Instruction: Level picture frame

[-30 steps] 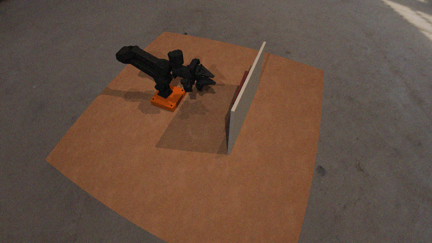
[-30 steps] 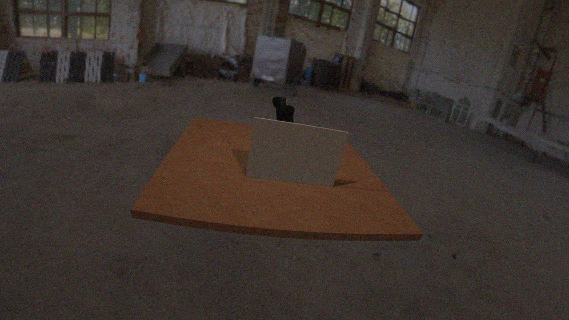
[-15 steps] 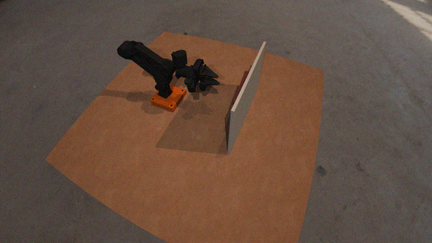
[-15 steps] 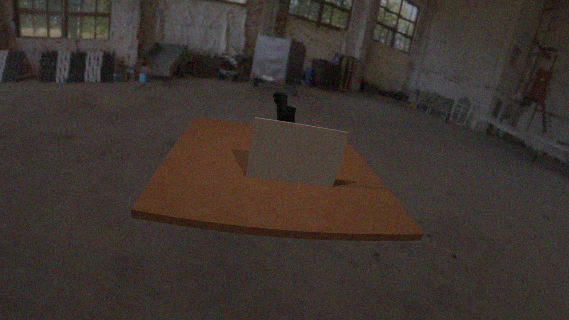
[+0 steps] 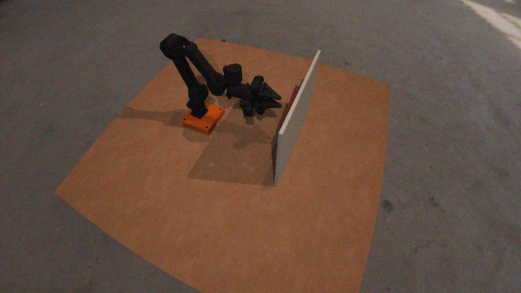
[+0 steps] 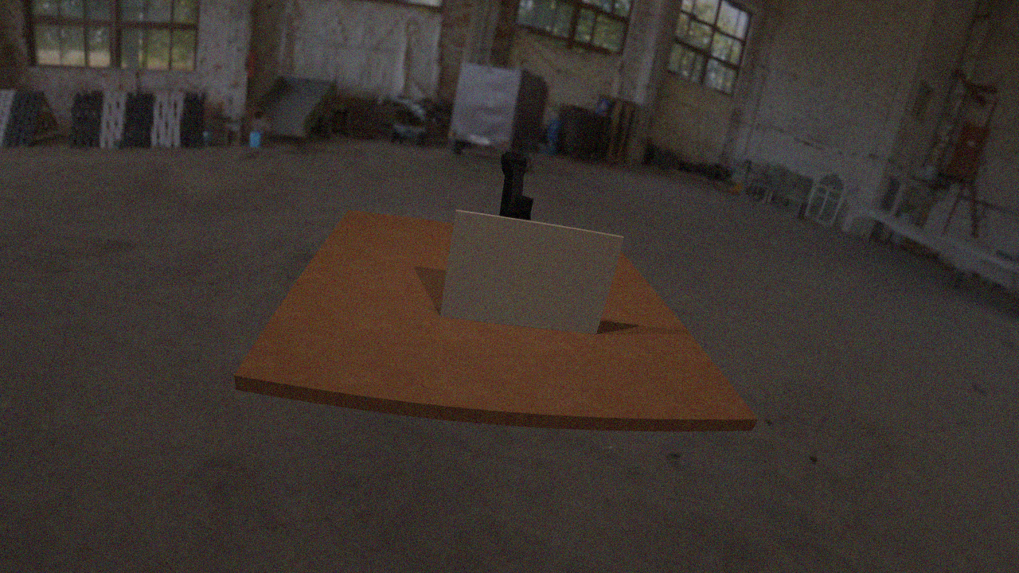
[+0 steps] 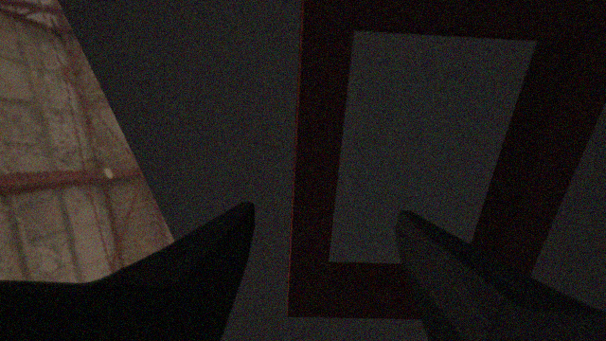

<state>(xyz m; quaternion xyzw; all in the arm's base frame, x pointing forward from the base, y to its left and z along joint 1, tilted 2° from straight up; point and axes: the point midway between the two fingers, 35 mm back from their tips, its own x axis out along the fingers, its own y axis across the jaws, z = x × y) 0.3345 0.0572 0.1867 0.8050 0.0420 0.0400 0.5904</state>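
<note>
The dark red picture frame lies 5 cm below my gripper tip, 5 cm ahead of it and 2 cm to the left of it. Also, from my gripper tip: white wall panel (6 cm below, 6 cm ahead, 3 cm to the left).
</note>
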